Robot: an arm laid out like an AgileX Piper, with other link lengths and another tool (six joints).
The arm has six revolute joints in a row. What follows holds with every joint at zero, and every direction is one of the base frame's. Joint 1 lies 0.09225 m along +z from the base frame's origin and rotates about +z. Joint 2 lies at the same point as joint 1 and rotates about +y. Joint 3 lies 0.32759 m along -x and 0.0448 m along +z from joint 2 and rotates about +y. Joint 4 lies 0.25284 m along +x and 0.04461 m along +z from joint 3 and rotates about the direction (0.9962, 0, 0.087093). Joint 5 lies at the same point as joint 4 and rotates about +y. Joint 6 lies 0.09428 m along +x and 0.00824 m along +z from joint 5 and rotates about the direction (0.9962, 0, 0.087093). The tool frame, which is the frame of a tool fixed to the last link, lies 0.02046 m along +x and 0.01 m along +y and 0.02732 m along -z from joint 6; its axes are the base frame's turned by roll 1.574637, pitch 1.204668 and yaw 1.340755 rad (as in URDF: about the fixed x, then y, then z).
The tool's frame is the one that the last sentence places.
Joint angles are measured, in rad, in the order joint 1, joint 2, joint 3, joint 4, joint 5, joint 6. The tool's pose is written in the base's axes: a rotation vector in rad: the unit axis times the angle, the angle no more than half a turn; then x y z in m. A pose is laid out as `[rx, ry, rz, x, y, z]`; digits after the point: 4 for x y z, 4 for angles.
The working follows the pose.
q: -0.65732, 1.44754, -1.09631, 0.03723, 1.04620, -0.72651
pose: [0.4805, 2.8534, -0.5034, 0.2000, -0.1640, 0.2613]
Where each joint sits with the arm in this pose, in the base's axes (m; each line is computed from the numbers above, not from the rounded line before):
joint 1: 0.0000 0.0000 0.0922
joint 2: 0.0000 0.0000 0.0922
joint 3: 0.0033 -0.0026 0.4229
joint 4: 0.2034 -0.1570 0.3778
joint 5: 0.2034 -0.1570 0.3778
joint 6: 0.2246 -0.1695 0.2864
the tool: 0.2000 -0.1640 0.2613

